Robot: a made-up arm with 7 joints. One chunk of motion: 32 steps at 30 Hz.
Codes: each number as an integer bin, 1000 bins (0 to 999) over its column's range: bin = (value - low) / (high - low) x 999, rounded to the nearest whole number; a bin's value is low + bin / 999 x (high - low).
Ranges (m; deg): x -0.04..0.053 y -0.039..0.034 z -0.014..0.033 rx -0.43..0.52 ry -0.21..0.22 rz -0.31..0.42
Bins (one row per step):
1: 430 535 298 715 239 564
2: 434 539 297 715 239 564
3: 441 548 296 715 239 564
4: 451 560 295 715 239 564
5: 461 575 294 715 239 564
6: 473 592 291 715 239 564
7: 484 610 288 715 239 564
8: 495 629 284 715 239 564
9: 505 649 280 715 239 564
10: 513 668 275 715 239 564
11: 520 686 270 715 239 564
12: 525 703 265 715 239 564
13: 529 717 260 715 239 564
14: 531 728 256 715 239 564
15: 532 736 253 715 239 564
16: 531 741 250 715 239 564
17: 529 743 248 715 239 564
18: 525 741 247 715 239 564
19: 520 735 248 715 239 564
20: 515 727 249 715 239 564
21: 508 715 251 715 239 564
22: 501 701 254 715 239 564
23: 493 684 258 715 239 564
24: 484 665 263 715 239 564
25: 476 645 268 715 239 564
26: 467 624 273 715 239 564
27: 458 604 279 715 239 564
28: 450 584 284 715 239 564
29: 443 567 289 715 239 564
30: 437 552 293 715 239 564
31: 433 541 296 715 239 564
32: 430 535 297 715 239 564
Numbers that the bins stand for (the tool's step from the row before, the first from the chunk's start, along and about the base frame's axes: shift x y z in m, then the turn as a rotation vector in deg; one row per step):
1: 0.00003 0.00009 0.00002 0.250 -0.107 0.102
2: 0.00040 0.00039 -0.00003 0.250 -0.107 0.102
3: 0.00105 0.00104 -0.00007 0.250 -0.107 0.102
4: 0.00198 0.00192 -0.00012 0.250 -0.107 0.102
5: 0.00292 0.00302 -0.00017 0.250 -0.107 0.102
6: 0.00403 0.00426 -0.00031 0.250 -0.107 0.102
7: 0.00506 0.00557 -0.00045 0.250 -0.107 0.102
8: 0.00608 0.00696 -0.00064 0.250 -0.107 0.102
9: 0.00701 0.00842 -0.00083 0.250 -0.107 0.102
10: 0.00776 0.00981 -0.00106 0.250 -0.107 0.102
11: 0.00841 0.01113 -0.00130 0.250 -0.107 0.102
12: 0.00887 0.01237 -0.00153 0.250 -0.107 0.102
13: 0.00925 0.01339 -0.00177 0.250 -0.107 0.102
14: 0.00943 0.01420 -0.00196 0.250 -0.107 0.102
15: 0.00953 0.01478 -0.00210 0.250 -0.107 0.102
16: 0.00943 0.01515 -0.00224 0.250 -0.107 0.102
17: 0.00925 0.01529 -0.00233 0.250 -0.107 0.102
18: 0.00887 0.01515 -0.00238 0.250 -0.107 0.102
19: 0.00841 0.01471 -0.00233 0.250 -0.107 0.102
20: 0.00794 0.01412 -0.00229 0.250 -0.107 0.102
21: 0.00729 0.01325 -0.00219 0.250 -0.107 0.102
22: 0.00664 0.01222 -0.00205 0.250 -0.107 0.102
23: 0.00589 0.01098 -0.00186 0.250 -0.107 0.102
24: 0.00506 0.00959 -0.00163 0.250 -0.107 0.102
25: 0.00431 0.00813 -0.00139 0.250 -0.107 0.102
26: 0.00347 0.00660 -0.00116 0.250 -0.107 0.102
27: 0.00264 0.00514 -0.00087 0.250 -0.107 0.102
28: 0.00189 0.00367 -0.00064 0.250 -0.107 0.102
29: 0.00124 0.00243 -0.00040 0.250 -0.107 0.102
30: 0.00068 0.00134 -0.00022 0.250 -0.107 0.102
31: 0.00031 0.00053 -0.00007 0.250 -0.107 0.102
32: 0.00003 0.00009 -0.00003 0.250 -0.107 0.102

